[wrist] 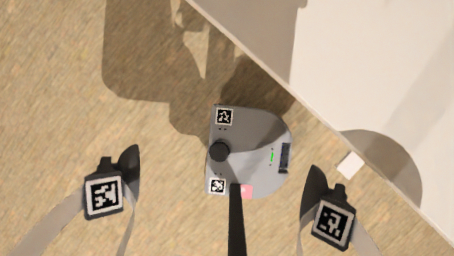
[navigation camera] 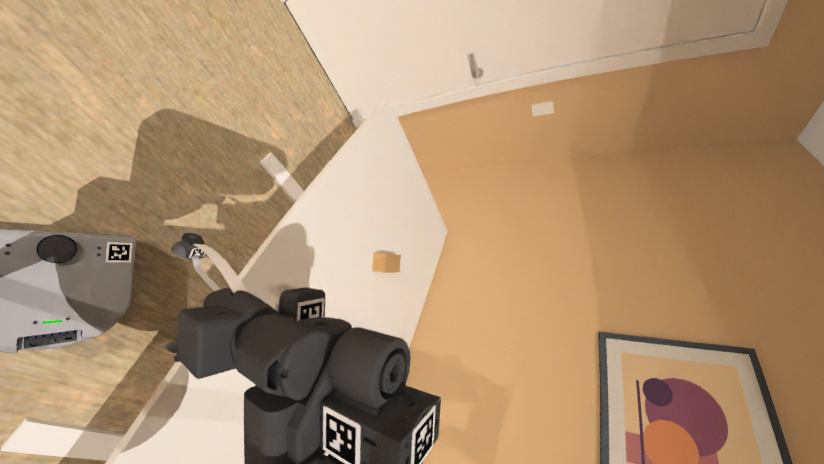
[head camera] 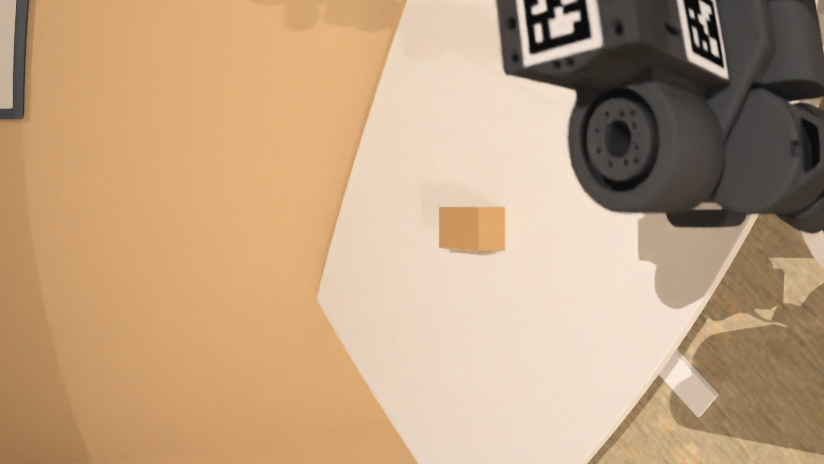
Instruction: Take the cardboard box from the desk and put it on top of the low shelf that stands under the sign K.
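Pixels of known places: gripper, fingertip midpoint: (wrist: 222, 174) (navigation camera: 181, 294); robot's base, link origin: (wrist: 222, 144) (navigation camera: 58, 247).
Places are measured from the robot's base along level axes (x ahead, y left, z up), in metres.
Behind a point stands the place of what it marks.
Note:
The cardboard box (head camera: 472, 228) @(x 0.009, y -0.684, z 0.770 m) (navigation camera: 386, 262) @(x 0.012, y -0.678, z 0.770 m) is a small orange-brown block. It rests on the white desk (head camera: 518, 357) @(x 0.195, y -0.644, z 0.720 m) (navigation camera: 340, 195) @(x 0.198, y -0.508, z 0.720 m) (wrist: 380, 55) @(x -0.189, y -0.254, z 0.720 m), away from its edges. My gripper (wrist: 222, 174) @(x -0.022, y -0.127, z 0.817 m) (navigation camera: 181, 297) @(x -0.022, y -0.127, z 0.817 m) is open, its two fingers wide apart with no object between them. In the wrist view it points down over the robot's own base and the wood floor, beside the desk's edge. The box does not show in that view. In the head camera view the wrist is at the upper right and the fingers are out of view. The low shelf and the sign K do not show.
The robot's grey base (navigation camera: 86, 282) @(x -0.088, y -0.063, z 0.160 m) (wrist: 250, 135) @(x -0.103, y -0.071, z 0.160 m) stands on the floor beside the desk. A white desk leg (head camera: 689, 386) (navigation camera: 282, 175) (wrist: 350, 165) sticks out below the edge. An orange wall (head camera: 172, 201) @(x -0.063, y -1.210, z 1.094 m) (navigation camera: 507, 230) @(x 0.178, y -1.374, z 1.035 m) bounds the desk. A white door (navigation camera: 403, 34) @(x 1.161, y -0.944, z 0.601 m) is past its far end.

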